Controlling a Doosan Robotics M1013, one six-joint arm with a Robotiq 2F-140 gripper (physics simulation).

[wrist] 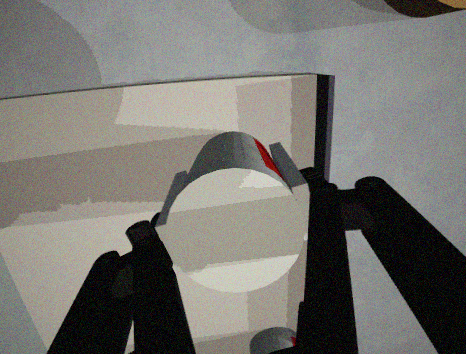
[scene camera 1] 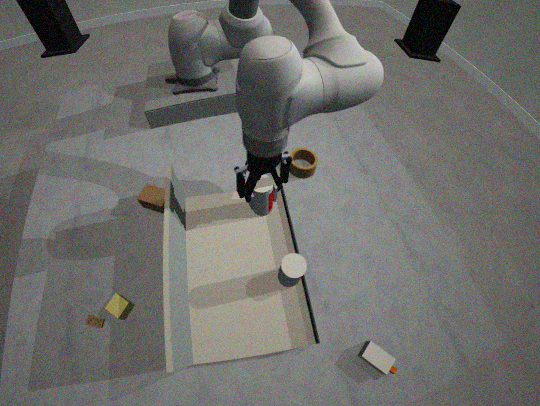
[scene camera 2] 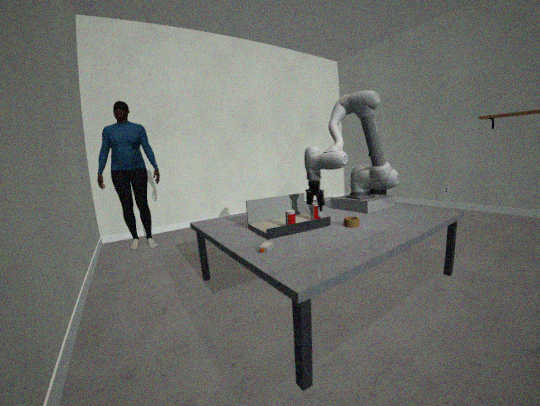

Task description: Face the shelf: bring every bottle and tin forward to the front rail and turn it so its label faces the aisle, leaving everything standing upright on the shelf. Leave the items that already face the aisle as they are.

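Pixels of known places: gripper, fingertip midpoint: (scene camera 1: pixel 262 201) (scene camera 2: pixel 316 215); arm's base, link origin: (scene camera 1: pixel 197 81) (scene camera 2: pixel 360 197).
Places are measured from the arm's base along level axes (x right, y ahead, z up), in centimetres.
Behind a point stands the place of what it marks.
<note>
My gripper (scene camera 1: pixel 263 188) (scene camera 2: pixel 314 200) (wrist: pixel 233 177) @[x -23.3, y 58.6, z -2.7 cm] is shut on a grey tin (scene camera 1: pixel 262 200) @[x -23.2, y 61.3, z 2.3 cm] (scene camera 2: pixel 315 212) @[x -25.7, y 60.3, z 0.1 cm] (wrist: pixel 231 225) @[x -22.9, y 57.6, z 5.5 cm] with a red label. It holds the tin upright at the near end of the shelf tray (scene camera 1: pixel 228 282) @[x -13.3, y 80.2, z -5.6 cm] (scene camera 2: pixel 292 229) @[x -32.3, y 80.4, z -6.3 cm], close to the dark front rail (scene camera 1: pixel 298 258) (wrist: pixel 321 123) @[x -29.6, y 54.9, z -4.2 cm]. The red label (scene camera 1: pixel 271 200) @[x -25.7, y 60.2, z 0.3 cm] (wrist: pixel 265 156) @[x -24.9, y 55.9, z 0.8 cm] shows on the rail side. A second tin (scene camera 1: pixel 293 267) @[x -28.6, y 80.1, z 4.3 cm] (scene camera 2: pixel 290 217) @[x -31.4, y 80.8, z 0.9 cm] stands upright against the rail further along; its edge shows at the bottom of the wrist view (wrist: pixel 274 338) @[x -28.2, y 76.8, z -4.2 cm]. Its red label faces outward in the second scene view.
A roll of tape (scene camera 1: pixel 304 162) @[x -40.7, y 38.8, z -8.8 cm] (scene camera 2: pixel 351 221) @[x -42.1, y 44.6, z -5.2 cm] lies just beyond the rail near my gripper. A white box with an orange tip (scene camera 1: pixel 377 358) @[x -48.6, y 103.0, z -6.3 cm] (scene camera 2: pixel 266 246) @[x -51.9, y 103.9, z -6.3 cm], a brown block (scene camera 1: pixel 151 196) @[x 9.9, y 54.1, z -4.1 cm], a yellow block (scene camera 1: pixel 118 306) @[x 15.3, y 86.0, z -5.3 cm] and a small cork piece (scene camera 1: pixel 95 321) @[x 23.2, y 89.7, z -8.3 cm] lie on the table. A person (scene camera 2: pixel 127 169) stands at the back wall.
</note>
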